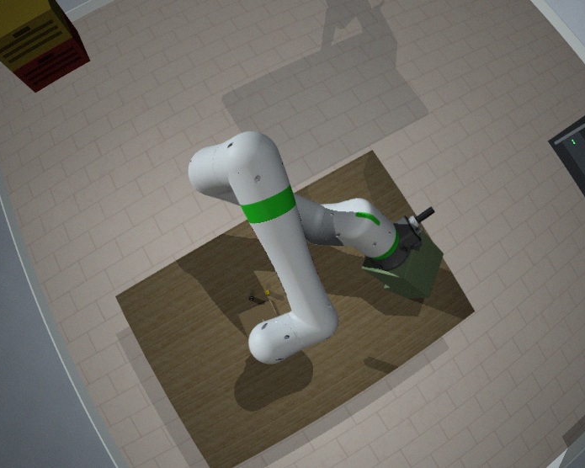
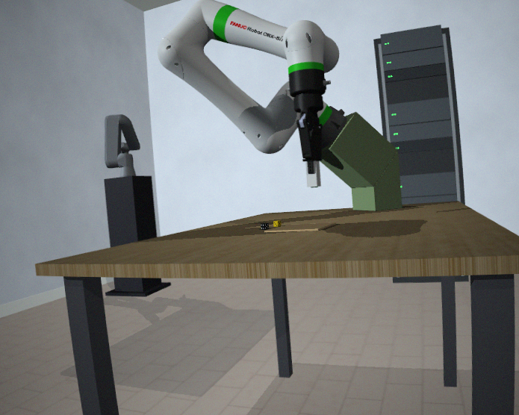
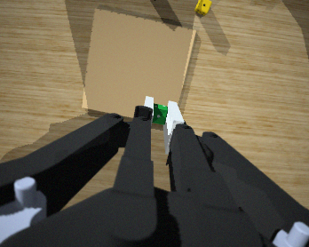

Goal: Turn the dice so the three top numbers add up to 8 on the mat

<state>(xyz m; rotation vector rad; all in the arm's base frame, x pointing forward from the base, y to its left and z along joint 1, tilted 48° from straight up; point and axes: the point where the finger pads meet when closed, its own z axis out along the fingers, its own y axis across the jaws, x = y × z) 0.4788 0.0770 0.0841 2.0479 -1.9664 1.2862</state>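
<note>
My gripper is now 30 mm short of the tan mat, 40 mm to the left of it and 130 mm above it. The rest, counted from my hand: yellow die 50 mm behind, 120 mm to the right, 130 mm below; black die 10 mm ahead, 140 mm to the right, 130 mm below; green die 30 mm below.
</note>
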